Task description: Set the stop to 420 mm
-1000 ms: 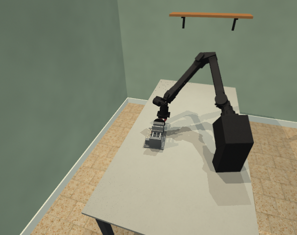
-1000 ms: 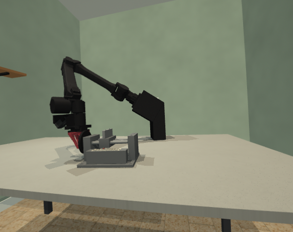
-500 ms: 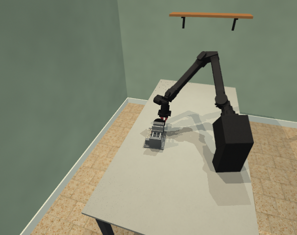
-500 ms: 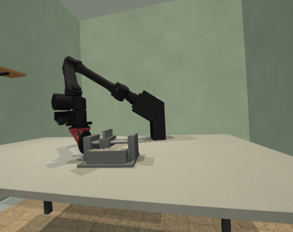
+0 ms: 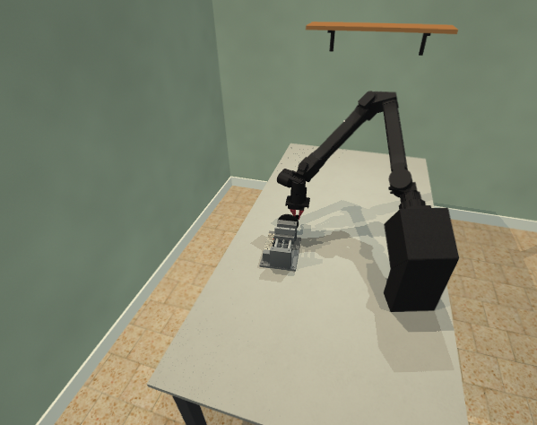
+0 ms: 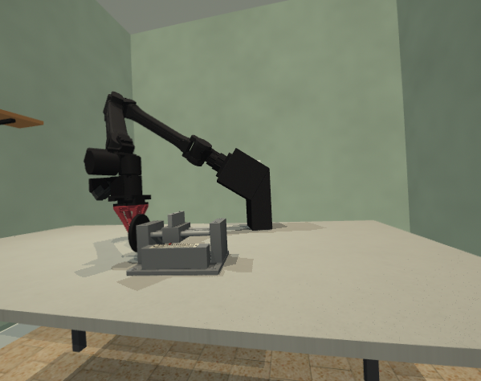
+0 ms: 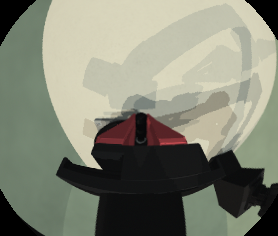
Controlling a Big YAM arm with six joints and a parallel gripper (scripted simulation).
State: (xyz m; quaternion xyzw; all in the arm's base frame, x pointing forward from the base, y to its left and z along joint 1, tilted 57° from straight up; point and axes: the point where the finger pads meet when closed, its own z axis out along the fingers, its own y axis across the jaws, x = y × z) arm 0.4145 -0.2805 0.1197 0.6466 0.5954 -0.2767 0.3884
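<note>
The sliding stop block lies 7 cm ahead of my hand, 13 cm to the left of it and 1 cm above it.
</note>
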